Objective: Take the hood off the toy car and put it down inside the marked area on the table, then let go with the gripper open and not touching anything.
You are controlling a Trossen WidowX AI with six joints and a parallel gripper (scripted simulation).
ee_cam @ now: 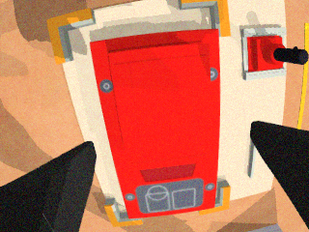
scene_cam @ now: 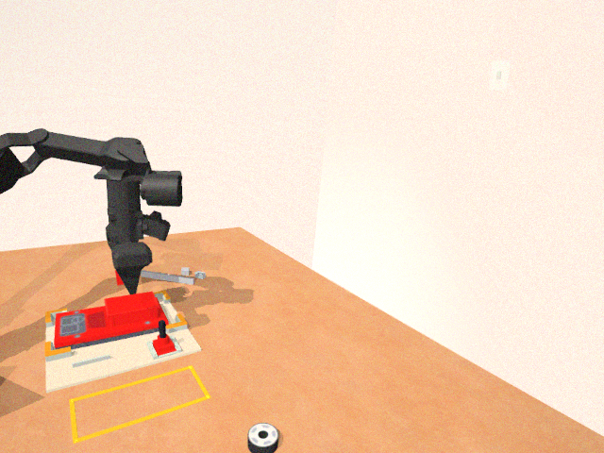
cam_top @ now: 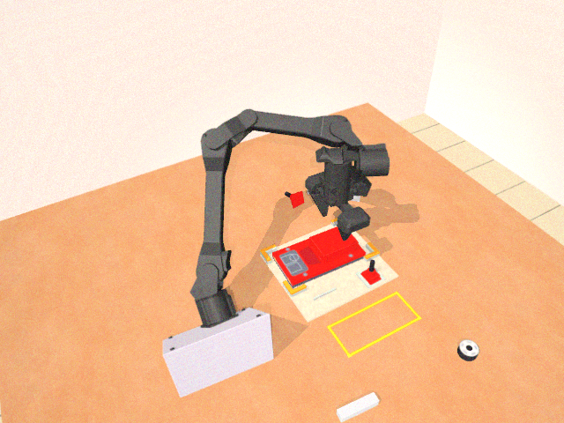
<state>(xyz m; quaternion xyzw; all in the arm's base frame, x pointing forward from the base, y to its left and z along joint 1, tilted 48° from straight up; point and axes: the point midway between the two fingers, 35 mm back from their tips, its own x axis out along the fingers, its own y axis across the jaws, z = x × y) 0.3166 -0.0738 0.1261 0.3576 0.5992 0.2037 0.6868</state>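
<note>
Now: the red hood 50 mm below my gripper tip. The rest, counted from my gripper tip: white wheel (50 mm ahead, 380 mm to the right, 80 mm below); pale baseplate (30 mm behind, 10 mm to the right, 80 mm below); white bar (140 mm ahead, 170 mm to the left, 80 mm below).
</note>
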